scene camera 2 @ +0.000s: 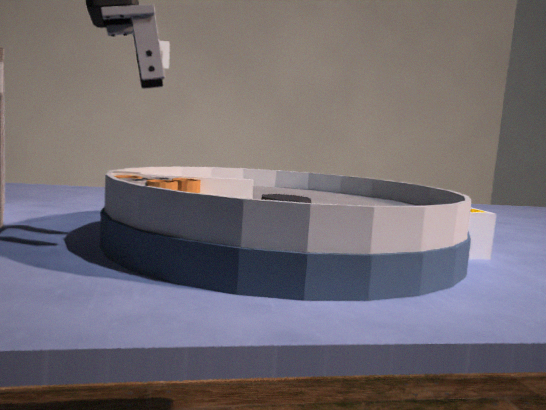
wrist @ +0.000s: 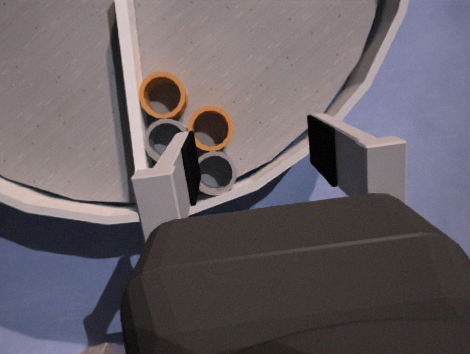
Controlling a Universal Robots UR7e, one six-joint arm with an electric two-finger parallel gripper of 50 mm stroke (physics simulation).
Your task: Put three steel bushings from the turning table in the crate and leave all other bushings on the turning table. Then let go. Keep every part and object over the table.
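Frame: origin at the arm's base, x ahead, y left, z up, level; metres.
Seen in the pictures: gripper, fingertip midpoint: [scene camera 2: 152, 83] [wrist: 252, 147].
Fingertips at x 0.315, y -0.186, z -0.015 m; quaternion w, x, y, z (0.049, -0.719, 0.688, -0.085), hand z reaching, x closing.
A point is followed by its place in that frame.
Two grey steel bushings stand at the turning table's rim [scene camera 2: 340, 227] {z -0.130, x 0.475, y -0.327 m} [wrist: 75, 212] {z -0.112, x 0.279, y -0.068 m} in the wrist view: one steel bushing [wrist: 165, 121] {z -0.114, x 0.336, y -0.137 m} beside the divider, partly behind the left finger, and another steel bushing [wrist: 233, 172] {z -0.114, x 0.296, y -0.181 m} near the wall. Two orange bushings stand against them, one orange bushing [wrist: 162, 75] {z -0.114, x 0.368, y -0.139 m} at the divider and one orange bushing [wrist: 229, 128] {z -0.114, x 0.327, y -0.181 m} to its right. Orange bushings [scene camera 2: 190, 185] {z -0.119, x 0.359, y -0.152 m} also show over the rim in scene camera 2. My gripper [scene camera 2: 152, 82] {z -0.015, x 0.315, y -0.186 m} [wrist: 252, 147] {z -0.015, x 0.315, y -0.186 m} is open and empty, above the table's rim. The left finger may hide more bushings. I cannot make out the crate.
A white divider [scene camera 2: 227, 187] {z -0.122, x 0.404, y -0.121 m} [wrist: 129, 60] {z -0.112, x 0.379, y -0.118 m} stands on the turning table beside the bushings. A dark hub [scene camera 2: 286, 198] {z -0.131, x 0.475, y -0.130 m} rises at its middle. A white box [scene camera 2: 482, 235] {z -0.162, x 0.716, y -0.169 m} with a yellow mark stands behind it at the right. A pale upright post [scene camera 2: 1, 140] {z -0.086, x 0.138, y -0.049 m} is at the left edge.
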